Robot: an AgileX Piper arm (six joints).
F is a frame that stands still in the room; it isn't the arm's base.
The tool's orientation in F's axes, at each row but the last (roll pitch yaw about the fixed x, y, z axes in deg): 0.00 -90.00 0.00; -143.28 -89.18 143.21; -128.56 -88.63 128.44; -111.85 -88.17 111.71; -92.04 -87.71 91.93; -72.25 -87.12 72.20; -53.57 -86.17 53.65; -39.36 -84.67 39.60; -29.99 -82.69 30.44; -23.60 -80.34 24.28; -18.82 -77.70 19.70
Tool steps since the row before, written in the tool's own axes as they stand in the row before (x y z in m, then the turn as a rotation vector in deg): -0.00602 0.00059 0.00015 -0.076 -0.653 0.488; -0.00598 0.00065 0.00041 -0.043 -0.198 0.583; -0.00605 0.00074 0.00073 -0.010 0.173 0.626; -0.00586 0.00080 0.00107 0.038 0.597 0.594; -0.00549 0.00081 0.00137 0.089 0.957 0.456; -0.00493 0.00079 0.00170 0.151 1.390 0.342; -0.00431 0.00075 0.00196 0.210 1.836 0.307; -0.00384 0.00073 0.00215 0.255 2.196 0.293; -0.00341 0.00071 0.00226 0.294 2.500 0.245; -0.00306 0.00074 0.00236 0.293 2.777 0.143; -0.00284 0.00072 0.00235 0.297 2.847 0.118
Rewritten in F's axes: -0.00015 0.00059 -0.00602 -0.488 -0.653 -0.076; -0.00034 0.00060 -0.00599 -0.583 -0.198 -0.048; -0.00064 0.00063 -0.00607 -0.625 0.174 -0.023; -0.00100 0.00063 -0.00589 -0.593 0.599 0.013; -0.00136 0.00059 -0.00552 -0.454 0.961 0.050; -0.00178 0.00056 -0.00494 -0.339 1.396 0.090; -0.00213 0.00052 -0.00426 -0.303 1.845 0.123; -0.00242 0.00050 -0.00371 -0.288 2.207 0.146; -0.00263 0.00048 -0.00318 -0.240 2.513 0.160; -0.00281 0.00051 -0.00270 -0.144 2.790 0.124; -0.00289 0.00050 -0.00235 -0.120 2.860 0.118
